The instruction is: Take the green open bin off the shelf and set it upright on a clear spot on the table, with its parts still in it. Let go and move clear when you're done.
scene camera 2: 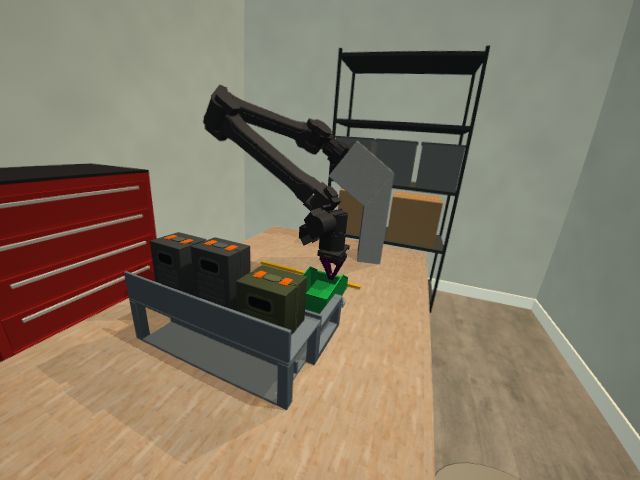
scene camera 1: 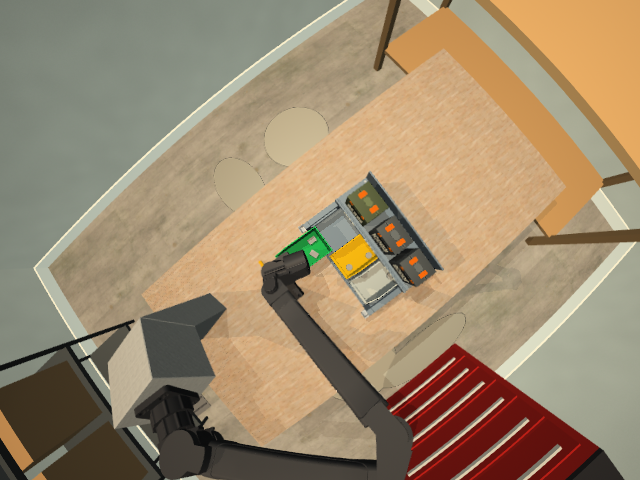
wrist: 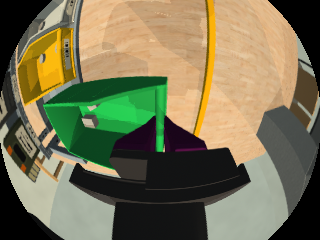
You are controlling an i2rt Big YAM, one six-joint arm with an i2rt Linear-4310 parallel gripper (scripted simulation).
Labels:
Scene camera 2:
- gripper: 331, 278
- green open bin: 319, 291

